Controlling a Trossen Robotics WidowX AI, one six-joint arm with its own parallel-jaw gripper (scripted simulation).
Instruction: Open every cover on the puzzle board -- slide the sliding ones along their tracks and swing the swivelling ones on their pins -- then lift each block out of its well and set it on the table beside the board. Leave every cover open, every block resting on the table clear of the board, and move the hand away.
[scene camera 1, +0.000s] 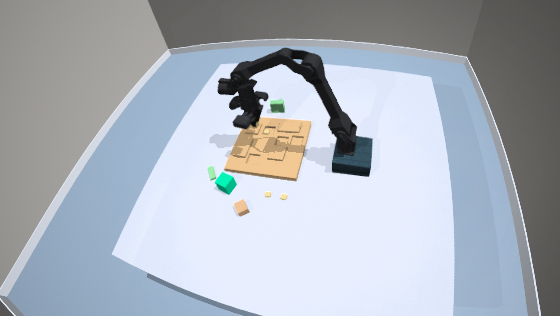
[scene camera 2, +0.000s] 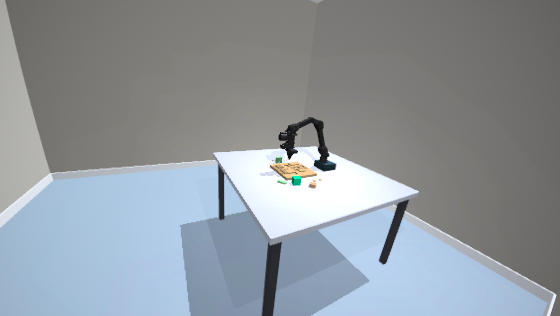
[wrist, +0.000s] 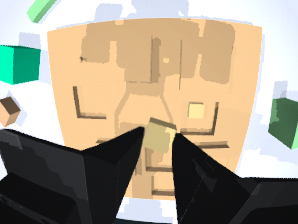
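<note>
Seen here: my gripper (scene camera 1: 255, 124) (wrist: 158, 135); likewise a tan puzzle board (scene camera 1: 255, 163) (wrist: 90, 110).
</note>
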